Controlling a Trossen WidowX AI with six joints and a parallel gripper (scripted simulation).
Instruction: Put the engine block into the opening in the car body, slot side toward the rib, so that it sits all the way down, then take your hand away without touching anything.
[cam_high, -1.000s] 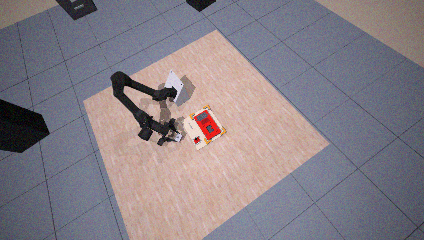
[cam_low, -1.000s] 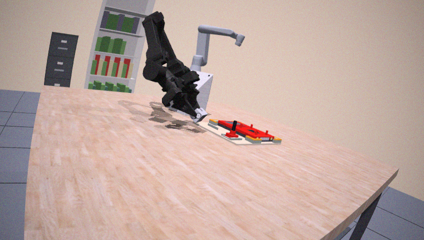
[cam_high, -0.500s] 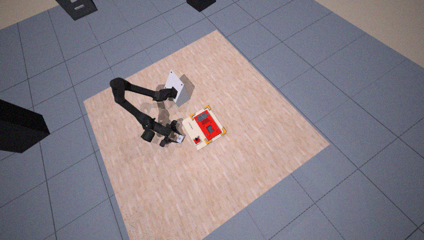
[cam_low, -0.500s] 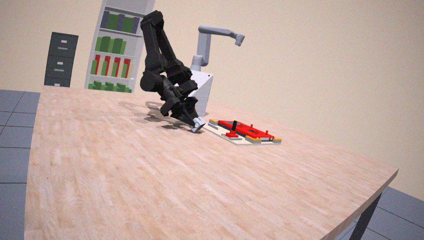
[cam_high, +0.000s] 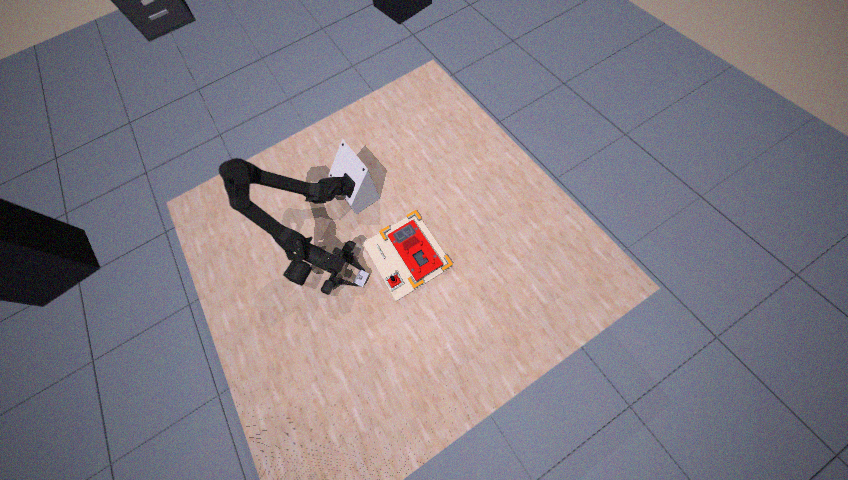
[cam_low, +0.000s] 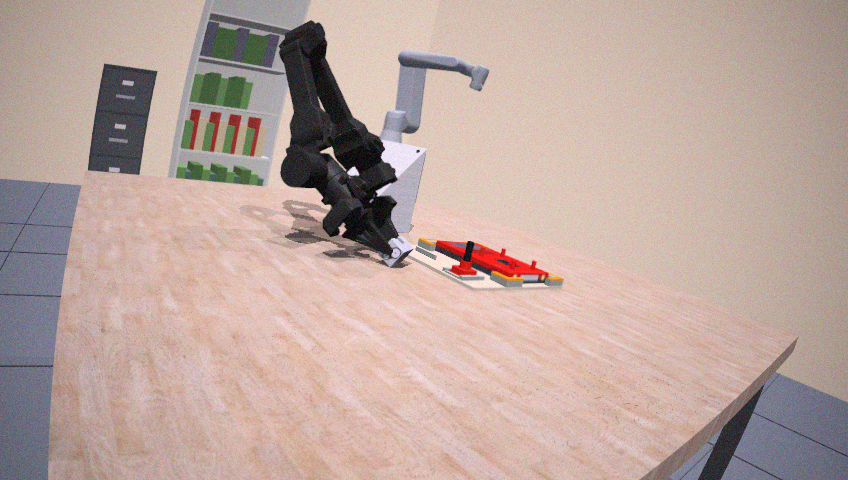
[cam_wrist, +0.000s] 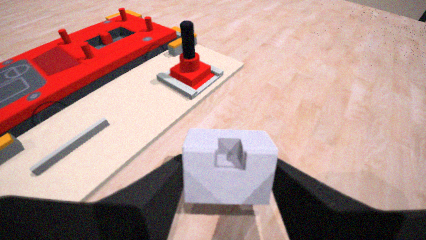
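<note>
Right now my gripper tip is 10 mm below the engine block.
</note>
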